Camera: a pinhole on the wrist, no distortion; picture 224 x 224 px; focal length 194.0 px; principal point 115.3 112.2 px. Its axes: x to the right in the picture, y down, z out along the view. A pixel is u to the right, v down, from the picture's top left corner.
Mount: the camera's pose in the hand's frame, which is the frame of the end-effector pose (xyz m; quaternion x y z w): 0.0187 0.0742 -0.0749 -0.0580 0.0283 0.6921 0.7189
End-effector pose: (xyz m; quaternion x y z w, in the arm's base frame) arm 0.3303 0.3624 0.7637 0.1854 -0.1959 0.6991 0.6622
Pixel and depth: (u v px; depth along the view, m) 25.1 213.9 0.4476
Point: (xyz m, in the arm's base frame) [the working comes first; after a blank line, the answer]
In the camera's frame: -0.2081 0.2346 0.4476

0.4123 -0.0400 0.9682
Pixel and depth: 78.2 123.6 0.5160
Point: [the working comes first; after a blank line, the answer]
In the camera's frame: -0.0987 0.0303 0.5160

0.2916 0.0974 1.1262
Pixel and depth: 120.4 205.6 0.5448
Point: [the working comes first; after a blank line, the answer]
In the camera's frame: 0.0143 0.2623 0.5448

0.1803 -0.1054 1.0083
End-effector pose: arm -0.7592 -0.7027 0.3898 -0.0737 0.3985 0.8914 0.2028
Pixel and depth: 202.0 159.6 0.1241
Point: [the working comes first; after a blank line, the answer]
In the camera's frame: 0.0555 0.0303 0.1241

-0.8062 -0.7646 0.5199
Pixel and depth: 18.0 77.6 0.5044
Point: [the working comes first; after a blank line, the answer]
In the camera's frame: -0.2530 -0.0900 0.5044

-0.7667 -0.2676 0.5953
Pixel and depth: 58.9 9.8 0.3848
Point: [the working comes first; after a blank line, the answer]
In the camera's frame: -0.1119 -0.2031 0.3848

-0.9336 -0.3998 0.5540
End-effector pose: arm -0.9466 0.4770 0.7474 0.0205 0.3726 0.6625 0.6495
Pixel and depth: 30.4 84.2 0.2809
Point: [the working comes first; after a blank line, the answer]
In the camera's frame: -0.1229 -0.0405 0.2809

-0.8282 0.6159 0.8790
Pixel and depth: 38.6 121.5 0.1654
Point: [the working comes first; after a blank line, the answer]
In the camera's frame: -0.0654 0.0079 0.1654

-0.9227 0.5272 0.8320
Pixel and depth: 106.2 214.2 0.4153
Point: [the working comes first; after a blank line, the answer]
In the camera's frame: -0.0195 0.2184 0.4153

-0.8404 0.4551 1.1432
